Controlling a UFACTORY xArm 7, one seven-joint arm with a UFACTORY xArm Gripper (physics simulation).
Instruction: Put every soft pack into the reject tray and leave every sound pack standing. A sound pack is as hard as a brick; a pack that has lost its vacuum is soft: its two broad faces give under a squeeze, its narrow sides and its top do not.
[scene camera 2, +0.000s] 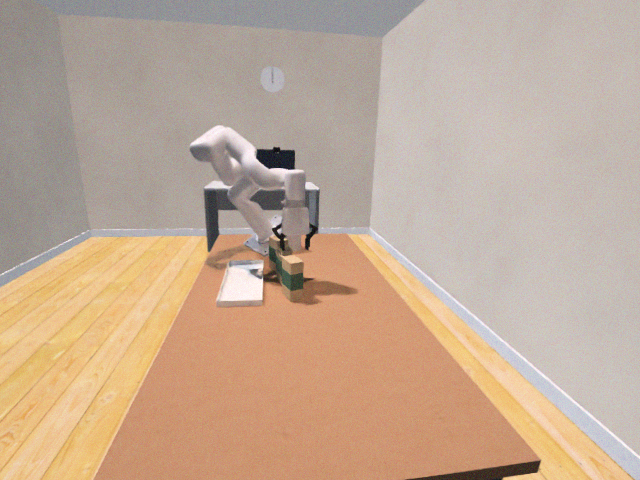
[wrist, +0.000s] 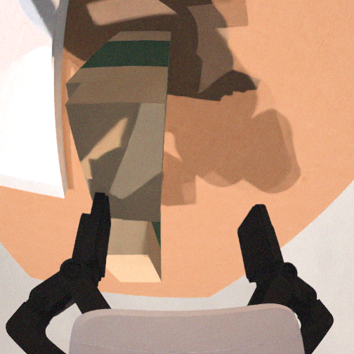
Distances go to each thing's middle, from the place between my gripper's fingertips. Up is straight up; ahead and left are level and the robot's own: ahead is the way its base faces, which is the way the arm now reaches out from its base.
Labels:
I see my gripper 20 cm to the left of the white reject tray (scene camera 2: 242, 285), 13 cm above it and 1 cm past it.

